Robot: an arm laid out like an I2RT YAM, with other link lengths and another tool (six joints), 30 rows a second.
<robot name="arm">
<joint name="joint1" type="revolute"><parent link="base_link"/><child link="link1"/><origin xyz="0 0 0.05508" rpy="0 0 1.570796"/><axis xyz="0 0 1"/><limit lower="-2.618" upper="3.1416"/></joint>
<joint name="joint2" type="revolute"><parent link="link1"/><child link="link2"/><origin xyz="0.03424 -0.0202 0.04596" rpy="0 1.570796 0"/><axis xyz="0 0 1"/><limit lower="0" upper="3.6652"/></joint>
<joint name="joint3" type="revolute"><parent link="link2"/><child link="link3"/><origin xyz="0 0.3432 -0.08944" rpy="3.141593 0 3.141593"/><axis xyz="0 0 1"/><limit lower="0" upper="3.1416"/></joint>
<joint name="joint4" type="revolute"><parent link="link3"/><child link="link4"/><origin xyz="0.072 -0.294 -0.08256" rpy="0 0 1.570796"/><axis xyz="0 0 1"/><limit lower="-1.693" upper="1.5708"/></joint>
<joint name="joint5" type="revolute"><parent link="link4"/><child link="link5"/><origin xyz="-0.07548 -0.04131 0.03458" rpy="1.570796 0 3.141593"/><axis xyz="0 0 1"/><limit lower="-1.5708" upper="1.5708"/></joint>
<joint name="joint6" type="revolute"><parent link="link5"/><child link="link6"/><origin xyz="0.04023 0 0.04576" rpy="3.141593 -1.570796 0"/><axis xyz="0 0 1"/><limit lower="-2.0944" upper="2.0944"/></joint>
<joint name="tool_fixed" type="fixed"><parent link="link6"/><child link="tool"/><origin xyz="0.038 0.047 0.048" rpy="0 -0.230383 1.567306"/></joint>
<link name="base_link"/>
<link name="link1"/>
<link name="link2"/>
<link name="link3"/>
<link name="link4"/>
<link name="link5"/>
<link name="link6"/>
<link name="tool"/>
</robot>
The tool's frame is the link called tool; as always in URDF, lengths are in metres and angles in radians.
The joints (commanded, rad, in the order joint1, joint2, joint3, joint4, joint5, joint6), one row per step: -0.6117, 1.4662, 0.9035, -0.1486, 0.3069, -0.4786; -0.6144, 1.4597, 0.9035, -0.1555, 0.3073, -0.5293; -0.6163, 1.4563, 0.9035, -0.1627, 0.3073, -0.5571; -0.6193, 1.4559, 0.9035, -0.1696, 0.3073, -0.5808; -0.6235, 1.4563, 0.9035, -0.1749, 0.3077, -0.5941; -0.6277, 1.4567, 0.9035, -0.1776, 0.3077, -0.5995; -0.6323, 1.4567, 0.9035, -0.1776, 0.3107, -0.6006; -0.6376, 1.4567, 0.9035, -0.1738, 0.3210, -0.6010; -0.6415, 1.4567, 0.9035, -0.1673, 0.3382, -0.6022; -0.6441, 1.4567, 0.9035, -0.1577, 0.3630, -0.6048; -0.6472, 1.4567, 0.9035, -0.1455, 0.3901, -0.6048; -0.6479, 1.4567, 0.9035, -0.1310, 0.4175, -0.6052; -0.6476, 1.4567, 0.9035, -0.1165, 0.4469, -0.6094; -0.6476, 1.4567, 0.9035, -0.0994, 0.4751, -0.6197; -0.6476, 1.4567, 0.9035, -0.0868, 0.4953, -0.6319; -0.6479, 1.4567, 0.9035, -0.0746, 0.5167, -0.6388; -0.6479, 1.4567, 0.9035, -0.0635, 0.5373, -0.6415; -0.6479, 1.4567, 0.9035, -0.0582, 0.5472, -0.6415
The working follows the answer.
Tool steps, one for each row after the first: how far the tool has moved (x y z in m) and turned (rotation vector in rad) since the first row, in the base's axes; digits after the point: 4 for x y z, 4 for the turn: -0.0047, -0.0012, 0.0013, -0.0211, 0.0341, 0.0286; -0.0077, -0.0018, 0.0017, -0.0304, 0.0556, 0.0441; -0.0105, -0.0027, 0.0012, -0.0362, 0.0765, 0.0561; -0.0128, -0.0038, 0.0006, -0.0382, 0.0901, 0.0602; -0.0143, -0.0049, 0.0002, -0.0383, 0.0962, 0.0595; -0.0156, -0.0064, 0.0002, -0.0400, 0.0983, 0.0533; -0.0169, -0.0089, 0.0006, -0.0473, 0.1000, 0.0402; -0.0181, -0.0117, 0.0013, -0.0599, 0.1031, 0.0236; -0.0191, -0.0149, 0.0023, -0.0785, 0.1078, 0.0030; -0.0201, -0.0186, 0.0036, -0.0986, 0.1096, -0.0218; -0.0203, -0.0218, 0.0052, -0.1202, 0.1097, -0.0447; -0.0206, -0.0249, 0.0069, -0.1439, 0.1131, -0.0660; -0.0211, -0.0283, 0.0089, -0.1702, 0.1183, -0.0838; -0.0217, -0.0308, 0.0104, -0.1907, 0.1253, -0.0941; -0.0222, -0.0332, 0.0119, -0.2093, 0.1293, -0.1089; -0.0226, -0.0353, 0.0133, -0.2253, 0.1306, -0.1252; -0.0227, -0.0363, 0.0140, -0.2325, 0.1303, -0.1339
Tool pose at each row, in the base's axes (x y z in m, rotation vector in rad; rounded; the steps above come from the unrounded poses): 0.2876, -0.2149, 0.1921, 1.7177, 1.1926, -0.2909; 0.2829, -0.2161, 0.1934, 1.6821, 1.2337, -0.3155; 0.2798, -0.2167, 0.1938, 1.6644, 1.2587, -0.3303; 0.2770, -0.2175, 0.1933, 1.6517, 1.2815, -0.3448; 0.2748, -0.2187, 0.1927, 1.6473, 1.2938, -0.3555; 0.2733, -0.2198, 0.1924, 1.6476, 1.2976, -0.3615; 0.2720, -0.2213, 0.1924, 1.6502, 1.2935, -0.3680; 0.2707, -0.2237, 0.1928, 1.6525, 1.2815, -0.3815; 0.2695, -0.2266, 0.1934, 1.6523, 1.2655, -0.4011; 0.2684, -0.2298, 0.1945, 1.6492, 1.2453, -0.4277; 0.2675, -0.2335, 0.1958, 1.6473, 1.2188, -0.4549; 0.2673, -0.2367, 0.1974, 1.6425, 1.1922, -0.4799; 0.2669, -0.2398, 0.1990, 1.6346, 1.1683, -0.5079; 0.2665, -0.2432, 0.2010, 1.6218, 1.1476, -0.5364; 0.2659, -0.2457, 0.2025, 1.6096, 1.1364, -0.5589; 0.2653, -0.2481, 0.2041, 1.6016, 1.1200, -0.5804; 0.2650, -0.2502, 0.2055, 1.5968, 1.1014, -0.5990; 0.2649, -0.2512, 0.2062, 1.5954, 1.0912, -0.6073

